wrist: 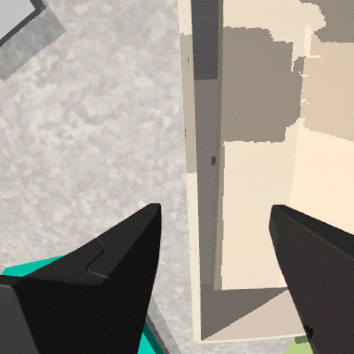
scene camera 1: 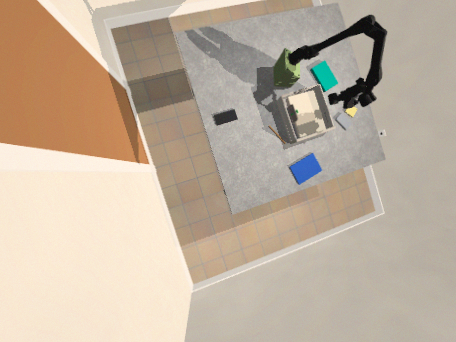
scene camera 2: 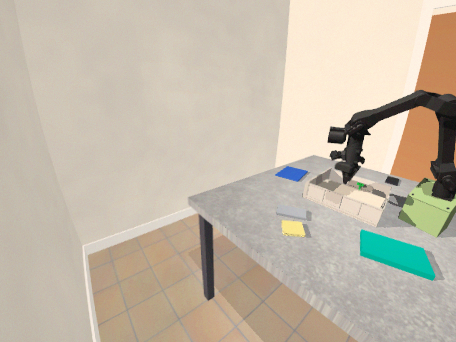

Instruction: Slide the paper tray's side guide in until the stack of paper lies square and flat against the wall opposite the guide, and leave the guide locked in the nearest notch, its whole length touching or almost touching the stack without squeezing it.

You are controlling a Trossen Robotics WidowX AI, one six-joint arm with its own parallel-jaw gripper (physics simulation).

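Pixels of known places: gripper, between the fingertips: [wrist: 215,215] [scene camera 2: 346,182]; arm's base, origin of its link: [scene camera 1: 292,59] [scene camera 2: 443,193].
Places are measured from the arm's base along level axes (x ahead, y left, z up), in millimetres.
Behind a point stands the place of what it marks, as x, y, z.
Observation:
The open paper tray [scene camera 1: 328,111] @(318, 276, -69) [scene camera 2: 332,201] @(308, 274, -113) [wrist: 189,115] @(302, 273, -66) stands on the table. The paper stack [scene camera 1: 303,102] @(232, 121, -109) [scene camera 2: 369,199] @(225, 98, -109) [wrist: 255,200] @(241, 207, -109) lies inside; in the wrist view a dark strip between it and the wall opposite the guide narrows toward the lower end. The guide's green tab [scene camera 1: 296,112] [scene camera 2: 360,185] @(302, 47, -80) shows on the stack's other side; the guide does not show in the wrist view, so its contact with the stack cannot be told. My gripper [scene camera 1: 331,99] @(277, 260, -11) [scene camera 2: 347,181] @(277, 260, -11) [wrist: 215,215] @(277, 260, -11) is partly open and empty, above the tray wall opposite the guide, fingers on either side of it in the wrist view.
A teal block [scene camera 1: 324,76] @(31, 330, -132) [scene camera 2: 395,254] @(13, 358, -133), a yellow block [scene camera 1: 351,112] @(308, 534, -141) [scene camera 2: 293,228] @(284, 542, -141) and a grey block [scene camera 1: 344,120] @(367, 466, -140) [scene camera 2: 292,212] @(362, 467, -141) lie near the tray. A blue block [scene camera 1: 305,168] @(701, 108, -143) [scene camera 2: 291,173] @(693, 132, -142), a black block [scene camera 1: 225,117] @(299, -441, -142) and a brown stick [scene camera 1: 276,134] @(439, -86, -146) lie farther round. The arm's green base [scene camera 1: 286,72] @(87, -51, 7) stands beside the tray.

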